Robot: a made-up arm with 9 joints. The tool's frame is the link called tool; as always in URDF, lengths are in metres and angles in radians. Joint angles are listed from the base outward. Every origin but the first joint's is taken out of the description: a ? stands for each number. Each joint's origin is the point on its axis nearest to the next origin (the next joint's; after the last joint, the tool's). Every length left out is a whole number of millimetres.
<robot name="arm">
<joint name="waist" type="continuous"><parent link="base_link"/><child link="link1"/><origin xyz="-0.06 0.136 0.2" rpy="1.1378 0.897 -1.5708"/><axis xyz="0 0 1"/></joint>
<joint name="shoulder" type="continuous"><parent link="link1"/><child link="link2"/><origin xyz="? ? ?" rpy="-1.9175 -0.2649 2.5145"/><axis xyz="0 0 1"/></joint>
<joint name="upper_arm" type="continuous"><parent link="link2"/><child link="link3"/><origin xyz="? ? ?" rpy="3.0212 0.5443 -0.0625"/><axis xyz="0 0 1"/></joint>
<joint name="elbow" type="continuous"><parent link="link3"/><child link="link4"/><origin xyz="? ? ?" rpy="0 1.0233 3.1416"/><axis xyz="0 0 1"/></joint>
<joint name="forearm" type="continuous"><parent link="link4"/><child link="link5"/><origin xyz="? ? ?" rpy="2.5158 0.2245 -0.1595"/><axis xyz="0 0 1"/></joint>
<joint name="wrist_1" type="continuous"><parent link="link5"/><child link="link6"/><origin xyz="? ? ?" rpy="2.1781 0.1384 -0.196"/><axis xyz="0 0 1"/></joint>
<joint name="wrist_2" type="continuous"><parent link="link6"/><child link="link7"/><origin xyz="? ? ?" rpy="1.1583 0.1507 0.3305"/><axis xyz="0 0 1"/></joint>
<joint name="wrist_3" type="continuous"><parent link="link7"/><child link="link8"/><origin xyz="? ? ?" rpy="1.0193 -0.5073 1.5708"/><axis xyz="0 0 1"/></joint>
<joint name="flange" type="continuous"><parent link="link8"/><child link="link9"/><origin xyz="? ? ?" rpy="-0.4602 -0.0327 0.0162"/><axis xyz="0 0 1"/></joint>
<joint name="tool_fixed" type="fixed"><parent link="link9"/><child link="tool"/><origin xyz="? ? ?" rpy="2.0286 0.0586 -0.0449"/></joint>
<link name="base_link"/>
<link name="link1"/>
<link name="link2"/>
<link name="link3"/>
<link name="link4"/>
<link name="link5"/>
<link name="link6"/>
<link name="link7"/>
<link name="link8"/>
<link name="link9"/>
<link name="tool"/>
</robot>
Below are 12 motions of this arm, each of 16 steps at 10 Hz.
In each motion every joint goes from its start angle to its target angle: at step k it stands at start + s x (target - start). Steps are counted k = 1, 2, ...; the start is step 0. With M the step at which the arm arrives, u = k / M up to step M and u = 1 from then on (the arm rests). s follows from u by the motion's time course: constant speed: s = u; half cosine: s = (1 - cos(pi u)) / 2; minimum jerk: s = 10 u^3 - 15 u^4 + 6 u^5.
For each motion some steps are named. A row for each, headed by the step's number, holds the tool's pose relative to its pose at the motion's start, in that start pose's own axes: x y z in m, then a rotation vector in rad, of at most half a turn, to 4 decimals.
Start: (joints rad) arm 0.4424 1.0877 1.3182 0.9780 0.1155 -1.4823 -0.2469 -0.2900 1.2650
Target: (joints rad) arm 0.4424 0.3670 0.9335 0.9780 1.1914 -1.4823 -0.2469 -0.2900 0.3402
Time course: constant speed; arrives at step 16
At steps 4, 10, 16:
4: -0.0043 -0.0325 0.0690 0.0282 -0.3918 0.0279
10: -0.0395 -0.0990 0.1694 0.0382 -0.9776 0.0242
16: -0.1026 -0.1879 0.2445 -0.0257 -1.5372 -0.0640

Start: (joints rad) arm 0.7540 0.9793 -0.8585 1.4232 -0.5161 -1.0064 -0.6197 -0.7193 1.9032
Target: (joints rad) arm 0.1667 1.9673 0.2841 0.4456 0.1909 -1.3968 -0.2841 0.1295 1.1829
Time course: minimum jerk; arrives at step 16
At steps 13, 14, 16:
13: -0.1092 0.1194 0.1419 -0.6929 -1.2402 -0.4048
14: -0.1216 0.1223 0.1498 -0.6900 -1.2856 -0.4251
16: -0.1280 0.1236 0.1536 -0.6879 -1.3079 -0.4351

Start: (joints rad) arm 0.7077 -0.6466 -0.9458 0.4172 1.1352 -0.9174 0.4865 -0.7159 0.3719
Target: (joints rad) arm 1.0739 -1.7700 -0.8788 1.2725 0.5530 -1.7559 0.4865 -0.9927 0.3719
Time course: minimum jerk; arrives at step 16
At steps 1, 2, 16:
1: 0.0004 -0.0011 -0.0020 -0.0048 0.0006 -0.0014
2: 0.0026 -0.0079 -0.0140 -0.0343 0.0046 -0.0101
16: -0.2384 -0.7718 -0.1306 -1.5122 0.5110 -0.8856

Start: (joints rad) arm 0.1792 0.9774 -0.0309 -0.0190 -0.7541 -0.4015 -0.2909 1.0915 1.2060
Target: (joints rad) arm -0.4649 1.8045 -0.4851 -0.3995 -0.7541 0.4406 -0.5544 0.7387 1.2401
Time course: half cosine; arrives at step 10
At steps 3, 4, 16:
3: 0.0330 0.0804 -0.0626 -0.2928 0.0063 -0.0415
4: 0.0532 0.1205 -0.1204 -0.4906 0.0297 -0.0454
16: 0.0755 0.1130 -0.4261 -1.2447 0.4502 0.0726

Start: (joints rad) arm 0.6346 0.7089 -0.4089 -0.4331 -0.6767 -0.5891 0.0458 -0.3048 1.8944
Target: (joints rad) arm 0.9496 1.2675 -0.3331 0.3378 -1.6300 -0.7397 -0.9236 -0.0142 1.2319
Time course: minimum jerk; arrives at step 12
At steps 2, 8, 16:
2: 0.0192 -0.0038 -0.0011 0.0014 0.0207 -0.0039
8: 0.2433 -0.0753 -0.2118 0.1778 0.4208 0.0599
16: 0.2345 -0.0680 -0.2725 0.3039 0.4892 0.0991

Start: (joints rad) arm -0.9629 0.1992 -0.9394 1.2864 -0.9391 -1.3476 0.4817 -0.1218 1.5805
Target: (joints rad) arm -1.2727 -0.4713 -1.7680 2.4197 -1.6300 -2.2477 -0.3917 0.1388 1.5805
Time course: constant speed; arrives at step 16
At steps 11, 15, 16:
11: 0.2255 0.0241 -0.2809 -0.6188 0.1462 -0.3743
15: 0.2176 0.0154 -0.4108 -0.9167 0.1686 -0.3389
16: 0.2080 0.0122 -0.4414 -0.9917 0.1655 -0.3135

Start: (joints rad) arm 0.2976 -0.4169 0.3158 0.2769 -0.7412 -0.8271 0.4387 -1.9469 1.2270
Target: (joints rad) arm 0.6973 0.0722 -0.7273 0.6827 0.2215 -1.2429 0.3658 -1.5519 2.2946
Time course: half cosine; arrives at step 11
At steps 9, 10, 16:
9: -0.2924 -0.2347 -0.2010 -1.4901 -0.1768 0.6665
10: -0.2880 -0.2677 -0.2023 -1.5772 -0.2471 0.6690
16: -0.2858 -0.2790 -0.2022 -1.6056 -0.2727 0.6691

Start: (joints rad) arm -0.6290 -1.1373 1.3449 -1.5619 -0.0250 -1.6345 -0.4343 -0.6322 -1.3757
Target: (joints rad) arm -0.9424 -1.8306 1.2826 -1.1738 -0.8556 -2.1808 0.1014 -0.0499 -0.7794
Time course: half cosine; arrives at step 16
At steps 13, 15, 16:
13: -0.1297 0.3537 0.3459 0.7860 2.0922 -1.1073
15: -0.1066 0.3729 0.3866 0.8597 2.2597 -1.1668
16: -0.1033 0.3751 0.3916 0.8693 2.2811 -1.1742

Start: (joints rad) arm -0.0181 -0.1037 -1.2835 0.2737 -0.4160 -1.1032 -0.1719 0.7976 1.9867
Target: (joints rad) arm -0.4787 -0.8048 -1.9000 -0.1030 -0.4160 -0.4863 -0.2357 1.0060 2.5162
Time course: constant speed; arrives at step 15
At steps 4, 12, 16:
4: -0.0725 -0.0134 -0.0556 -0.0146 -0.0881 -0.0024
12: -0.1557 -0.0296 -0.1934 -0.0469 -0.2399 -0.0908
16: -0.1678 -0.0317 -0.2463 -0.0538 -0.2854 -0.1507

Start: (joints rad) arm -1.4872 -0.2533 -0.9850 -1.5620 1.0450 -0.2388 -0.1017 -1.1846 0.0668
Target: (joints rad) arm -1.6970 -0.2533 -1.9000 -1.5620 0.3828 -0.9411 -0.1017 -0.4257 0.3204
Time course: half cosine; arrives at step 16
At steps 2, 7, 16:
2: 0.0034 -0.0084 -0.0051 -0.0234 0.0183 -0.0121
7: 0.0245 -0.0919 -0.0425 -0.1898 0.2151 -0.1844
16: 0.0103 -0.1747 -0.0858 -0.1782 0.6083 -0.5148

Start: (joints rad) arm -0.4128 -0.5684 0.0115 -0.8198 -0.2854 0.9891 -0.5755 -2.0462 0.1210
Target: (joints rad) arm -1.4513 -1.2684 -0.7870 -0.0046 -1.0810 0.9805 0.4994 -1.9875 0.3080
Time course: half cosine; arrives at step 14
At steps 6, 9, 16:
6: 0.1124 -0.1746 0.0066 -0.9255 -0.3717 -0.0984
9: 0.1768 -0.2924 0.2431 -1.5898 -0.8031 -0.4608
16: 0.0998 -0.2504 0.5254 -1.9502 -1.3153 -0.9360

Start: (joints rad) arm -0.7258 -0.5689 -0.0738 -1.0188 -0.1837 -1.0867 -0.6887 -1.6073 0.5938
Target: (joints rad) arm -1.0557 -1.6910 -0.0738 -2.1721 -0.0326 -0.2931 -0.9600 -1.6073 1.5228
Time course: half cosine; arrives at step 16
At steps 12, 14, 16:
12: -0.1059 0.0716 0.0441 -0.1002 0.2194 0.5496
14: -0.1301 0.0745 0.0518 -0.0824 0.3318 0.6232
16: -0.1384 0.0750 0.0552 -0.0749 0.3756 0.6478

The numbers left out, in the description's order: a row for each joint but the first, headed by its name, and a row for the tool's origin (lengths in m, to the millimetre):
shoulder: 0.13 0.145 0
upper_arm: 0.004 -0.023 0
elbow: -0.131 -0.042 0
forearm: 0.078 0.032 0
wrist_1: -0.087 -0.247 0
wrist_2: -0.002 -0.148 0
wrist_3: 0.209 -0.044 0
flange: 0.164 0.033 0
tool: 0.051 0.018 0

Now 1 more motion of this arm.
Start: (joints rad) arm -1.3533 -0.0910 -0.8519 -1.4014 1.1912 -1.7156 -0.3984 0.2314 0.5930
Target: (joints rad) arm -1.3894 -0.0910 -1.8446 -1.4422 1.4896 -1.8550 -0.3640 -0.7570 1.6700
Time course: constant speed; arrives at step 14
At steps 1, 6, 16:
1: 0.0067 -0.0268 0.0177 0.0654 0.0108 -0.0833
6: 0.0114 -0.1763 0.0633 0.4112 0.1094 -0.4862
16: -0.0689 -0.3721 0.0080 1.0062 0.3659 -1.0486

